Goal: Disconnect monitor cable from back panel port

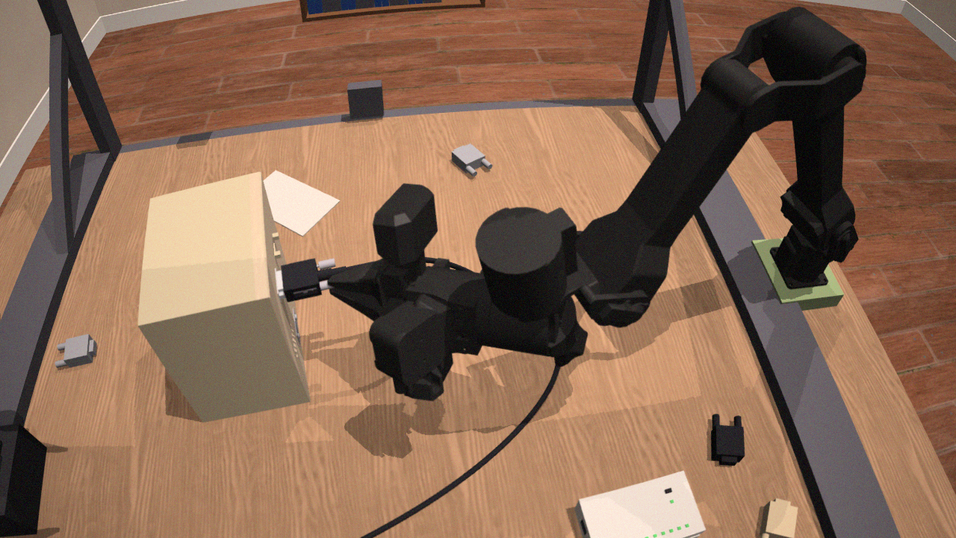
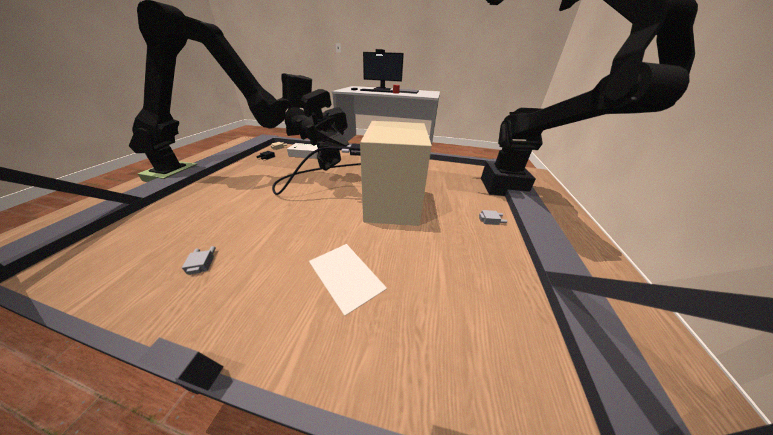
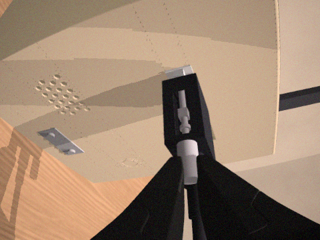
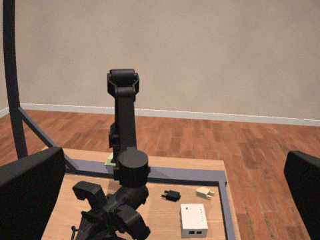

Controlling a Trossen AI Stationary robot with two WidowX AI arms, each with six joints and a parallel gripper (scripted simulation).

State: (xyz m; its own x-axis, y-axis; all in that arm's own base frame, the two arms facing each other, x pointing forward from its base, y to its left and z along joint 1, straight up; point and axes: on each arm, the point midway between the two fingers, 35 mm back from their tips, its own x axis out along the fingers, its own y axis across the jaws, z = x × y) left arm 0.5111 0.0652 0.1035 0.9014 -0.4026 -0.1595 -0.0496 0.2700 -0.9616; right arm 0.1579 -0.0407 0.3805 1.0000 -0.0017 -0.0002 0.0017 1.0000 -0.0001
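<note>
The black monitor plug is 40 mm to the right of my left hand, 30 mm behind it and 10 mm below it. Round my left hand: white device (250 mm ahead, 170 mm to the left, 110 mm below); then white sheet (280 mm behind, 130 mm below, 60 mm to the right); then beige box (130 mm to the right, 60 mm behind, 40 mm below).
</note>
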